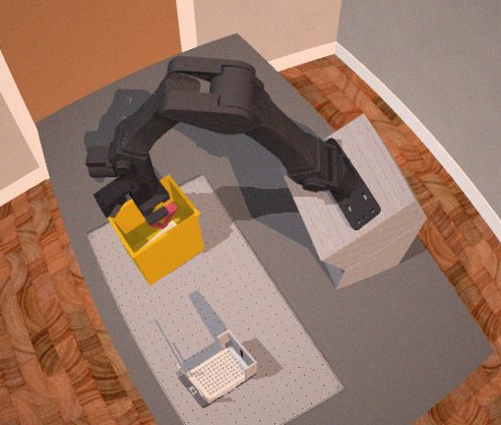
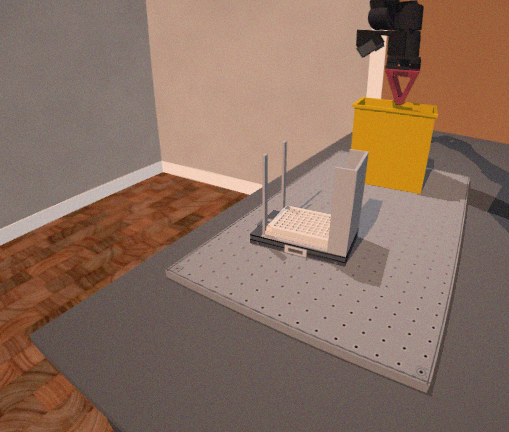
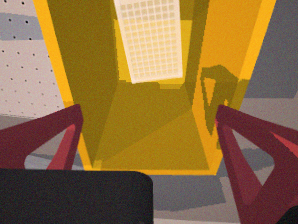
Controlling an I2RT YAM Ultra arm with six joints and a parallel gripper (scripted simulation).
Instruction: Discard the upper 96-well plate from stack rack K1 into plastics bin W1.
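My gripper is now 1 cm short of the yellow plastics bin W1 and 11 cm above it.
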